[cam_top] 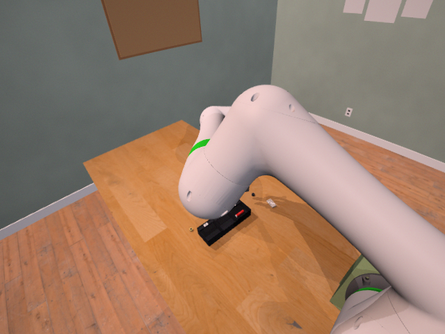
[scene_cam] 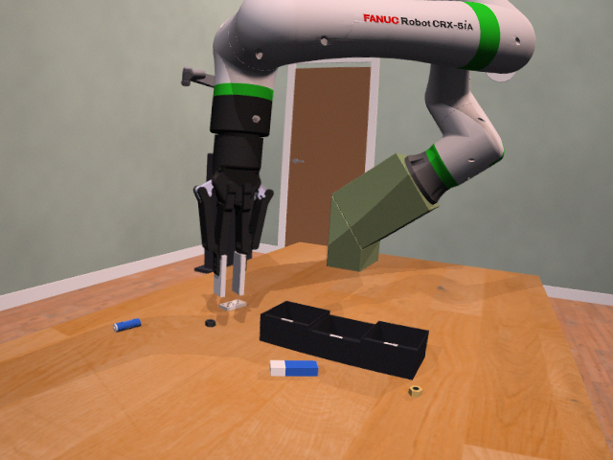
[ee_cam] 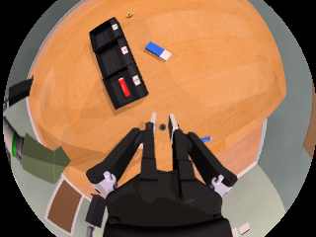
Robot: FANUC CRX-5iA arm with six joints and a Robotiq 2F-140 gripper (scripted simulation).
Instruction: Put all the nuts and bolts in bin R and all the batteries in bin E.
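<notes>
Now: the blue battery 80 mm ahead of my hand, 150 mm to the right of it and 100 mm below it. Also, from my hand: black nut (20 mm behind, 50 mm to the right, 100 mm below); then red battery (50 mm behind, 100 mm to the left, 90 mm below); then white domino-like tile (120 mm behind, 70 mm to the right, 100 mm below).
</notes>
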